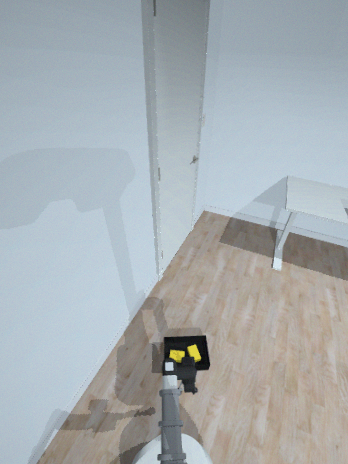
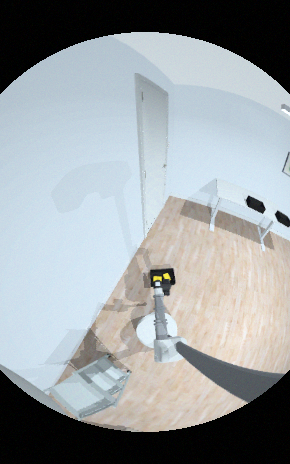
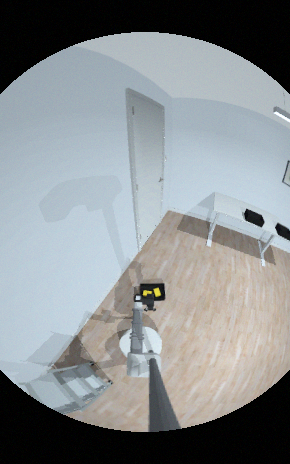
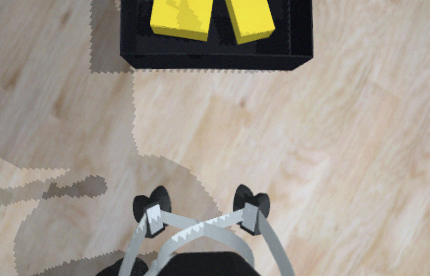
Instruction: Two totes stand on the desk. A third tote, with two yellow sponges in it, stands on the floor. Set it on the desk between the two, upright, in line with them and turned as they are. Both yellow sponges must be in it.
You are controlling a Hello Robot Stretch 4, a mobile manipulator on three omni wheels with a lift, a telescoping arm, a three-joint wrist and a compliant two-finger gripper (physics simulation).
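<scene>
The black floor tote (image 1: pixel 185 340) (image 2: pixel 162 271) (image 3: pixel 152 286) (image 4: pixel 215 61) stands upright on the floor beyond the gripper. A yellow sponge (image 1: pixel 177 355) (image 4: pixel 181 20) lies in its left part, and a second yellow sponge (image 1: pixel 194 353) (image 4: pixel 250 22) lies to the right of it. My gripper (image 4: pixel 201 201) is partly open and empty, pointing down on the robot's side of the tote, apart from its near wall. The desk (image 1: pixel 315 197) (image 2: pixel 230 191) (image 3: pixel 227 204) bears one black tote (image 2: pixel 255 204) (image 3: pixel 254 217) and, farther right, another black tote (image 2: pixel 283 218) (image 3: pixel 283 232), partly cut off.
A wall with a door (image 1: pixel 177 125) (image 2: pixel 155 155) (image 3: pixel 149 165) runs along the left. A light grey cart-like frame (image 2: pixel 80 395) (image 3: pixel 55 390) stands at the lower left, behind the robot's base (image 2: pixel 145 330). The desk's legs (image 1: pixel 278 262) reach the floor at the right.
</scene>
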